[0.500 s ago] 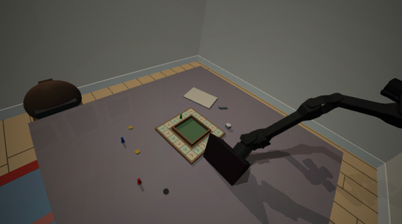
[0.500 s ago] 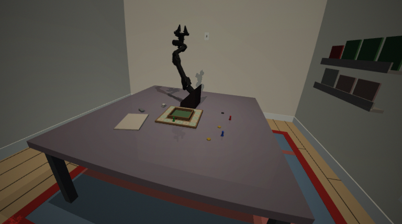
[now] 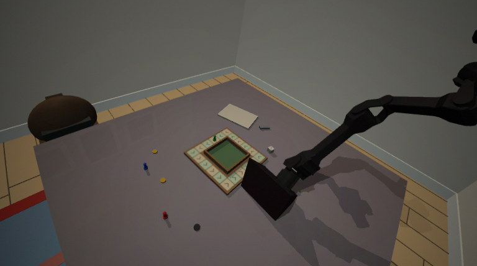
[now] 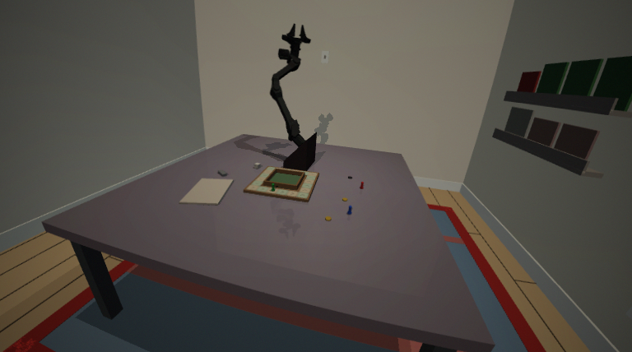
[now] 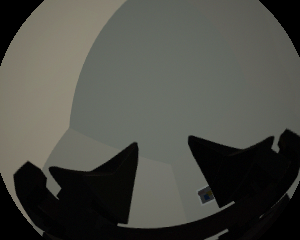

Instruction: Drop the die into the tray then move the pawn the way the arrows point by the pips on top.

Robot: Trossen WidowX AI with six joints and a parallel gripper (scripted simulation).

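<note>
My gripper tip is 79 cm above the white die, 42 cm short of it and 11 cm to the left of it. Also, from my gripper tip: grey block (80 cm below, 54 cm ahead, 25 cm to the right); black disc (80 cm below, 42 cm ahead, 39 cm to the left); green dice tray (80 cm below, 55 cm ahead, 8 cm to the left).
</note>
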